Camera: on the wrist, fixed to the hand. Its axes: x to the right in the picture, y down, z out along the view.
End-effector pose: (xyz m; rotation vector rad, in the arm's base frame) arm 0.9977 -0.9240 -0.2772 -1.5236 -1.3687 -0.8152
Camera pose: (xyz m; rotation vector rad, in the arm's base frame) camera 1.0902 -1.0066 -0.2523 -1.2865 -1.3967 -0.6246
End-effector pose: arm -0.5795 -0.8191 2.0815 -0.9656 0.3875 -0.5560
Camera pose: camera -0.6028 -0.8475 1.9604 -0.6931 0.3296 -0.6146
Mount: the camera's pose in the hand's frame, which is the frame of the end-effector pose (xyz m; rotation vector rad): 0.0064 0.0842 -0.0942 0.2754 0.0352 -0.0057
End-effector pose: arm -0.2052 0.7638 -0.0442 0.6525 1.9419 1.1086
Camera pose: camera -0.2829 0.7655 0.0557 0.7775 2.1465 0.8607
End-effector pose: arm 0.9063 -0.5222 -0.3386 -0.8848 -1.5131 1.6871
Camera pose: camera 0.9784 -0.4742 -0.4308 -0.7579 -1.2212 1.8122
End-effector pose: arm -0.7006 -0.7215 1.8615 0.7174 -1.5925 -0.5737
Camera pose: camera -0.6185 -0.6653 1.9396 0.9317 -1.6544 -0.3463
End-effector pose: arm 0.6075 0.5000 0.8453 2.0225 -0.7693 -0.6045
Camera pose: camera 0.6497 0.5109 0.9641 2.2801 -0.8643 -0.4854
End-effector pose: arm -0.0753 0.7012 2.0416 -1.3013 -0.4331 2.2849
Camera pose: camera -0.0171 0.6377 1.9489 -1.1966 -0.1040 2.2195
